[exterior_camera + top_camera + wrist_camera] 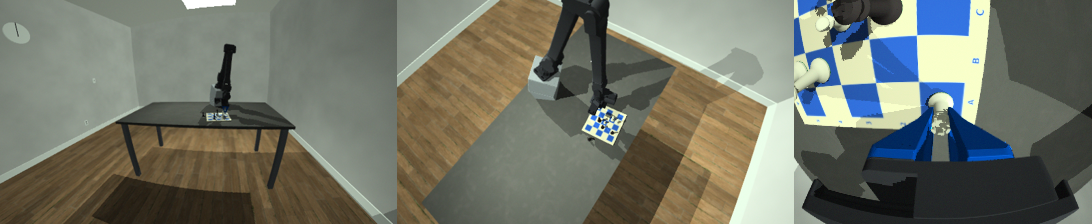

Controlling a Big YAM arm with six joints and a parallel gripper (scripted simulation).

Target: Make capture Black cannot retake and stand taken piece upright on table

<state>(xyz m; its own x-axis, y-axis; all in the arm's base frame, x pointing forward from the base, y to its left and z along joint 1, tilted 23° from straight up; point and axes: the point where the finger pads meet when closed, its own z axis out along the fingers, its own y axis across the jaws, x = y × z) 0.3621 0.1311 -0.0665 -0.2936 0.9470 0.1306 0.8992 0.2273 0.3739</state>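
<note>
Right now my hand is right at the white piece. The rest, counted from my hand: black piece 200 mm to the right, 100 mm ahead, 10 mm below; then cream chessboard 100 mm ahead, 50 mm to the right, 20 mm below.
</note>
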